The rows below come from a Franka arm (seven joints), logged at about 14 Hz.
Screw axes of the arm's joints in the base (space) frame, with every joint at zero. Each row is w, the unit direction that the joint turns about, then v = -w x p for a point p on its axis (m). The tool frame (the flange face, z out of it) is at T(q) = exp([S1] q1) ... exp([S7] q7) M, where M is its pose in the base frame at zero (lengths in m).
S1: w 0 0 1 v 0 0 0
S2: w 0 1 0 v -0.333 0 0
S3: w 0 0 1 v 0 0 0
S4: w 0 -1 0 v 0.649 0 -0.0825
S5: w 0 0 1 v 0 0 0
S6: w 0 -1 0 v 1.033 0 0
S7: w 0 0 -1 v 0 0.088 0
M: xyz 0.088 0 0.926 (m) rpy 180 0 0 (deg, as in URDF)
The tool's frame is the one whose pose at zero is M.
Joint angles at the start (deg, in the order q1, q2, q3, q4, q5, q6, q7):
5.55, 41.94, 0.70, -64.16, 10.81, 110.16, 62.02
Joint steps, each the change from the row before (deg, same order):
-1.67, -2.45, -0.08, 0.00, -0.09, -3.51, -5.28
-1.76, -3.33, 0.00, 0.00, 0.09, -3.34, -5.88
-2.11, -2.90, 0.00, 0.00, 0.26, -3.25, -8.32
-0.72, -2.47, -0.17, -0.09, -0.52, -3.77, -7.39
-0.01, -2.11, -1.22, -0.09, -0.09, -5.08, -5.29
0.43, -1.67, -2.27, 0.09, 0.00, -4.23, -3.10
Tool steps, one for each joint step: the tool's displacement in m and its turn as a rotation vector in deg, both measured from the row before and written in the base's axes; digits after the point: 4 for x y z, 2 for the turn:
-0.0067, -0.0222, 0.0266, -0.34, -0.01, 4.13
-0.0099, -0.0221, 0.0380, -0.07, -1.16, 4.62
-0.0113, -0.0257, 0.0320, -0.07, -1.31, 6.63
-0.0137, -0.0101, 0.0242, -0.81, -0.09, 7.16
-0.0161, -0.0096, 0.0174, -0.57, 2.03, 5.06
-0.0140, -0.0139, 0.0148, -0.75, 1.89, 2.18

